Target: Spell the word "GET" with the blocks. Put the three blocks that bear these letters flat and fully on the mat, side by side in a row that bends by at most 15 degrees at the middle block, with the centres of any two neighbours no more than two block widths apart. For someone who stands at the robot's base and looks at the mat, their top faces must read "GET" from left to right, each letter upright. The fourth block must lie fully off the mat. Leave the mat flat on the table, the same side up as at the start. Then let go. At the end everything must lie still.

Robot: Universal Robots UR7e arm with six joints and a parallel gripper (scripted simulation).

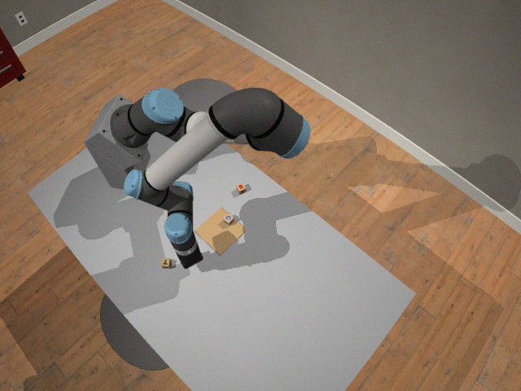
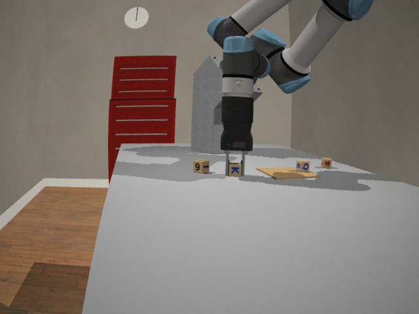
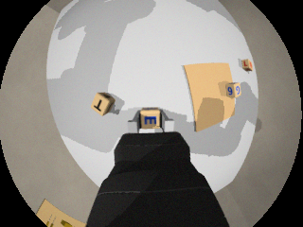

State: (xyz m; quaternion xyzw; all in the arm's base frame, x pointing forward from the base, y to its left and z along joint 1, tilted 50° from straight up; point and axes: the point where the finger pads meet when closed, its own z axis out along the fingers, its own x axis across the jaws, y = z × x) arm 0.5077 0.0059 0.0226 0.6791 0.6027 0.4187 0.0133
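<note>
My hand is right at the E block. Round my hand: tan mat 150 mm to the left, 60 mm behind, 20 mm below.
</note>
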